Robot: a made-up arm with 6 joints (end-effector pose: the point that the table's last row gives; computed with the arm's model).
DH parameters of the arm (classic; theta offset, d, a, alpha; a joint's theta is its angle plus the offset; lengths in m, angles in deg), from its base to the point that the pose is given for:
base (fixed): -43.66 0 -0.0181 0
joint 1: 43.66 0.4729 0.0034 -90
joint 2: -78.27 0 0.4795 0
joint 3: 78.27 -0.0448 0.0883 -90
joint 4: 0 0.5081 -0.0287 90
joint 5: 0 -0.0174 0.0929 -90
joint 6: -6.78 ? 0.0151 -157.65
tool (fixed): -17.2 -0.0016 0 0
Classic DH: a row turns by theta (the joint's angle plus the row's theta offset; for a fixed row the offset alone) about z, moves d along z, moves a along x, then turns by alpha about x.
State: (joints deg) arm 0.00 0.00 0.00 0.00 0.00 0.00
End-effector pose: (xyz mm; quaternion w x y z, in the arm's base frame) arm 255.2 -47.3 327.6 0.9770 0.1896 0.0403 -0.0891
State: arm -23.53 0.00 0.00 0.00 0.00 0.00
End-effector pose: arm 209.0 -149.5 327.6 0.9383 0.1938 0.0008 -0.2864
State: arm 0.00 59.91 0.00 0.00 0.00 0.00
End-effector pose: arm -2.6 -47.3 170.8 0.8264 0.1198 0.5227 -0.1718
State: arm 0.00 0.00 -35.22 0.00 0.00 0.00
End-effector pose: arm 579.1 -47.3 536.7 0.9434 0.2076 -0.2572 -0.0276
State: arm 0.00 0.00 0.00 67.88 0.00 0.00
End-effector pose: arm 192.0 -111.3 327.6 0.7608 0.1798 -0.0724 -0.6194
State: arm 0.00 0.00 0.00 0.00 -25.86 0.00
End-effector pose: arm 290.9 -47.3 385.3 0.9612 0.2047 -0.1794 -0.0444
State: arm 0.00 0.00 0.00 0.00 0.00 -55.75
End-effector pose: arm 246.7 -36.0 327.6 0.9053 0.1488 0.1242 0.3780
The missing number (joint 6, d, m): 0.1052
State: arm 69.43 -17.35 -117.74 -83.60 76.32 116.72
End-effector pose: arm 247.4 253.8 1464.5 0.4219 0.5620 -0.6309 -0.3287
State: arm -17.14 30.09 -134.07 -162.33 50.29 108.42
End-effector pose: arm 851.4 -285.6 1130.5 0.3985 -0.4941 -0.7695 0.0709
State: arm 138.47 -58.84 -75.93 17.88 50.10 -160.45
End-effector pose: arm -50.4 99.2 1266.1 0.5626 0.0488 0.6209 -0.5437
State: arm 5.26 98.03 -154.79 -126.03 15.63 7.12
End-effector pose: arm 1013.1 109.8 22.4 0.5944 -0.4211 -0.1027 0.6773
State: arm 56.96 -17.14 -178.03 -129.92 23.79 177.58
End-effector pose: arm -154.9 -264.0 1538.0 0.3794 -0.7596 0.5281 0.0131
